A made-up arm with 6 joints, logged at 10 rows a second.
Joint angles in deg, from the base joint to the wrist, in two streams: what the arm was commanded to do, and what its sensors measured. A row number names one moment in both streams.
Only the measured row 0 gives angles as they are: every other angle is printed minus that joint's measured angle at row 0.
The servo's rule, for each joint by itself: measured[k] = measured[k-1] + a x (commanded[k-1-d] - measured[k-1]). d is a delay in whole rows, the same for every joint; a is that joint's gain. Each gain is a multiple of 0.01, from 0.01 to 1. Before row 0 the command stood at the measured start. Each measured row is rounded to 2 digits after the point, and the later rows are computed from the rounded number. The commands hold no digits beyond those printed.
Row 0, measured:
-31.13, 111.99, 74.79, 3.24, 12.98, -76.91
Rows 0 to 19, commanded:
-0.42, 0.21, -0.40, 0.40, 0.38, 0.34
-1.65, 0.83, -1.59, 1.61, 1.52, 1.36
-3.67, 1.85, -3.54, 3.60, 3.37, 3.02
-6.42, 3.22, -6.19, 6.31, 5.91, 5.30
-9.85, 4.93, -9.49, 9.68, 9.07, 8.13
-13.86, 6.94, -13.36, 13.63, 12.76, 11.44
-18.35, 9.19, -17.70, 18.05, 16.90, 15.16
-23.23, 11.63, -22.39, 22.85, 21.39, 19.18
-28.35, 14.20, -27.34, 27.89, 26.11, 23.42
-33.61, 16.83, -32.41, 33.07, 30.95, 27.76
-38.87, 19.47, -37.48, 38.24, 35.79, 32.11
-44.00, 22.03, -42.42, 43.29, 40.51, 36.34
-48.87, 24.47, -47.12, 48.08, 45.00, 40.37
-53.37, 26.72, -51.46, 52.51, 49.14, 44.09
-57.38, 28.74, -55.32, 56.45, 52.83, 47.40
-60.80, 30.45, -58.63, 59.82, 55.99, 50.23
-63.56, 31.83, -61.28, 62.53, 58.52, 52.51
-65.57, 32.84, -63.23, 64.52, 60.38, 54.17
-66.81, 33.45, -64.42, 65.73, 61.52, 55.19
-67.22, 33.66, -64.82, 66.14, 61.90, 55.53
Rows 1 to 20, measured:
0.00, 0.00, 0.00, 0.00, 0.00, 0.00
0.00, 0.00, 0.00, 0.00, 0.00, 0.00
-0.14, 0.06, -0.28, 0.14, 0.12, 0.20
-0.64, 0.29, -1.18, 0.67, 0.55, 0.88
-1.64, 0.76, -2.81, 1.72, 1.42, 2.14
-3.22, 1.50, -5.14, 3.37, 2.81, 4.00
-5.41, 2.53, -8.14, 5.64, 4.75, 6.44
-8.20, 3.85, -11.74, 8.52, 7.23, 9.39
-11.55, 5.45, -15.85, 11.95, 10.23, 12.79
-15.40, 7.30, -20.36, 15.87, 13.69, 16.56
-19.67, 9.37, -25.18, 20.20, 17.54, 20.61
-24.27, 11.61, -30.17, 24.83, 21.70, 24.83
-29.09, 13.97, -35.21, 29.66, 26.07, 29.13
-34.01, 16.39, -40.18, 34.57, 30.55, 33.38
-38.91, 18.81, -44.97, 39.43, 35.03, 37.50
-43.68, 21.18, -49.45, 44.14, 39.40, 41.39
-48.20, 23.45, -53.50, 48.57, 43.56, 44.94
-52.36, 25.55, -57.04, 52.62, 47.41, 48.06
-56.06, 27.43, -59.97, 56.19, 50.85, 50.69
-59.20, 29.05, -62.22, 59.19, 53.80, 52.74
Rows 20 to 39, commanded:
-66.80, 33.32, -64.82, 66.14, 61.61, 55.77
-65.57, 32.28, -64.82, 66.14, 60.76, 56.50
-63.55, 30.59, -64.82, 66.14, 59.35, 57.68
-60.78, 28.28, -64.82, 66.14, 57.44, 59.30
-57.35, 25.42, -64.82, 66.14, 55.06, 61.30
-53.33, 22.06, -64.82, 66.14, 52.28, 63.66
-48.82, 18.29, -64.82, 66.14, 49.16, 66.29
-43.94, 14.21, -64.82, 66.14, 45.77, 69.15
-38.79, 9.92, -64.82, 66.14, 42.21, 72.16
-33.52, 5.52, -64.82, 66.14, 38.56, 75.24
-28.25, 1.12, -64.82, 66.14, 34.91, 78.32
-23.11, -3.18, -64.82, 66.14, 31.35, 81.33
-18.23, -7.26, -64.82, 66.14, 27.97, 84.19
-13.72, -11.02, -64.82, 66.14, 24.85, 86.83
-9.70, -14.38, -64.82, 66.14, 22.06, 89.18
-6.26, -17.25, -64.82, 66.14, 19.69, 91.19
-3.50, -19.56, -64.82, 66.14, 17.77, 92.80
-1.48, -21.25, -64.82, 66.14, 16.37, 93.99
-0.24, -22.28, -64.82, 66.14, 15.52, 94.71
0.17, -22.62, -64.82, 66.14, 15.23, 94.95
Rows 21 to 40, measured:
-61.71, 30.37, -63.74, 61.54, 56.19, 54.19
-63.53, 31.36, -64.49, 63.20, 57.96, 54.98
-64.61, 31.95, -64.72, 64.26, 59.09, 55.45
-64.93, 32.05, -64.79, 64.94, 59.61, 56.07
-64.47, 31.61, -64.81, 65.37, 59.53, 57.02
-63.25, 30.61, -64.82, 65.65, 58.88, 58.37
-61.30, 29.05, -64.82, 65.83, 57.70, 60.10
-58.67, 26.95, -64.82, 65.94, 56.02, 62.20
-55.42, 24.35, -64.82, 66.01, 53.89, 64.61
-51.63, 21.31, -64.82, 66.06, 51.37, 67.29
-47.39, 17.89, -64.82, 66.09, 48.53, 70.16
-42.81, 14.18, -64.82, 66.11, 45.44, 73.16
-38.01, 10.26, -64.82, 66.12, 42.18, 76.20
-33.09, 6.23, -64.82, 66.13, 38.82, 79.23
-28.19, 2.18, -64.82, 66.13, 35.46, 82.16
-23.41, -1.78, -64.82, 66.13, 32.17, 84.92
-18.89, -5.56, -64.82, 66.13, 29.04, 87.43
-14.72, -9.07, -64.82, 66.13, 26.14, 89.65
-11.02, -12.22, -64.82, 66.13, 23.55, 91.51
-7.87, -14.93, -64.82, 66.13, 21.32, 92.97

